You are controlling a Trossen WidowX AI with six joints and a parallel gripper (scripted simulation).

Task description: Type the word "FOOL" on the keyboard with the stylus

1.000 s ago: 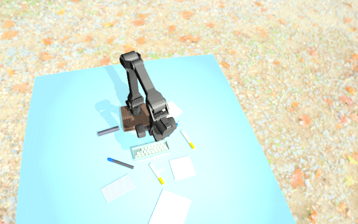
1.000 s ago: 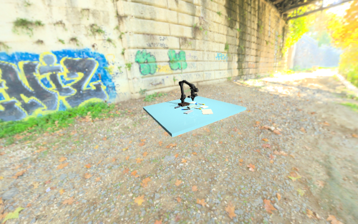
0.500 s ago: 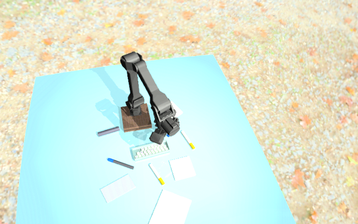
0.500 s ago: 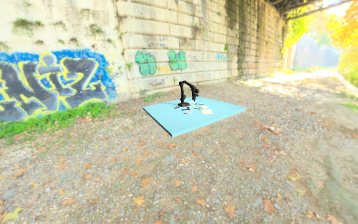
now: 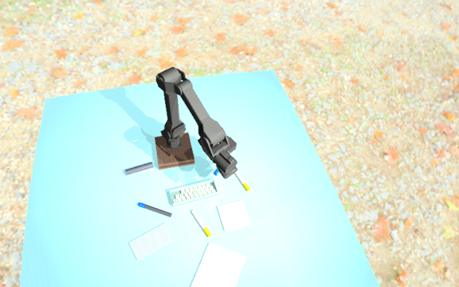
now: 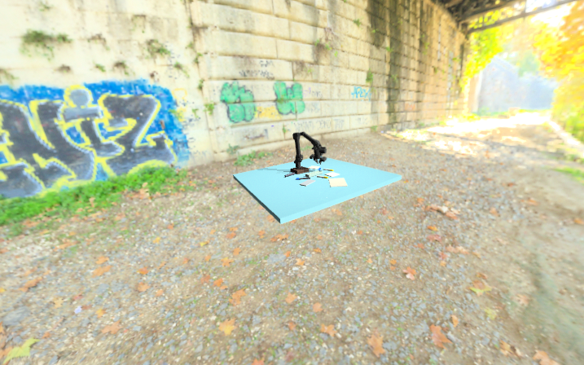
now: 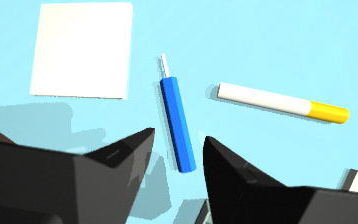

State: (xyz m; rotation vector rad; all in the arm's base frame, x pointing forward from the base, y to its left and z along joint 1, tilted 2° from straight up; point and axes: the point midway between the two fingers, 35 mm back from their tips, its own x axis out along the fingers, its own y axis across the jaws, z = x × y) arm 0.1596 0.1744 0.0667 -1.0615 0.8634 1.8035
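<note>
Right now my gripper tip is 3 cm past the blue stylus, 3 cm to the right of it and 7 cm above it. Round my gripper tip: grey stylus tip 6 cm behind, 5 cm to the left, 7 cm below.
</note>
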